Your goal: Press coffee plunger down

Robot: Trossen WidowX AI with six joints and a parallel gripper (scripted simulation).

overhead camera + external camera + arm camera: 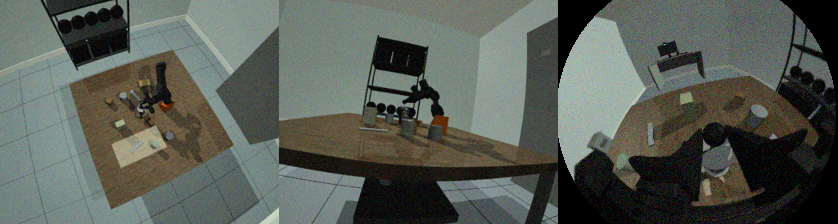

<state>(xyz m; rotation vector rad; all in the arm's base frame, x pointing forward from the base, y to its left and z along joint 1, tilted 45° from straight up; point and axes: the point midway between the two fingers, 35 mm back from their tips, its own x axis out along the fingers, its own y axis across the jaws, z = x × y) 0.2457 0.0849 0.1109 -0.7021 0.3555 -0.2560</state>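
My gripper tip is now 10 mm past the coffee press, 10 mm to the right of it and 90 mm above it.
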